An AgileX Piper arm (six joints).
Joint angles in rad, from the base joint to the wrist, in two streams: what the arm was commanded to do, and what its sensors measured. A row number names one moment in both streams.
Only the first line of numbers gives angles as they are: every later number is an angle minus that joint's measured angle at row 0.
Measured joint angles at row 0:
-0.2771 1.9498 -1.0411 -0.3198 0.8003 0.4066
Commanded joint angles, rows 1 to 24:
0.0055 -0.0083 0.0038 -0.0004 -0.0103 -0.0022
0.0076 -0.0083 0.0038 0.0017 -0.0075 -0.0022
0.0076 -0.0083 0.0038 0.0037 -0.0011 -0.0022
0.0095 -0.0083 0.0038 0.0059 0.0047 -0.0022
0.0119 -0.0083 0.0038 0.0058 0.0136 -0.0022
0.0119 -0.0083 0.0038 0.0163 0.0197 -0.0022
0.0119 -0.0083 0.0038 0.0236 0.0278 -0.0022
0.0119 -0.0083 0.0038 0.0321 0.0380 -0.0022
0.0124 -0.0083 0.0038 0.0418 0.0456 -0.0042
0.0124 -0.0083 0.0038 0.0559 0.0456 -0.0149
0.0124 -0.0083 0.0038 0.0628 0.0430 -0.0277
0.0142 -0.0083 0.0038 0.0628 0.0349 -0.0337
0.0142 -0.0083 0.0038 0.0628 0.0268 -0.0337
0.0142 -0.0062 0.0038 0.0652 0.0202 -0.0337
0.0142 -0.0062 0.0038 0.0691 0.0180 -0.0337
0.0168 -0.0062 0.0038 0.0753 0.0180 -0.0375
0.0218 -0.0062 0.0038 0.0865 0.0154 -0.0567
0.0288 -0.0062 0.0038 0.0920 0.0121 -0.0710
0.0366 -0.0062 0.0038 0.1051 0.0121 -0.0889
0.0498 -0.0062 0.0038 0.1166 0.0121 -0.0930
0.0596 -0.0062 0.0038 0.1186 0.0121 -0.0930
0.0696 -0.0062 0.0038 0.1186 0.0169 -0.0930
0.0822 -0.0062 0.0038 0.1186 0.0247 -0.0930
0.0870 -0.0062 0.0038 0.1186 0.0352 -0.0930
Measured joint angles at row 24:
0.0519 -0.0040 0.0000 0.0721 0.0217 -0.0708
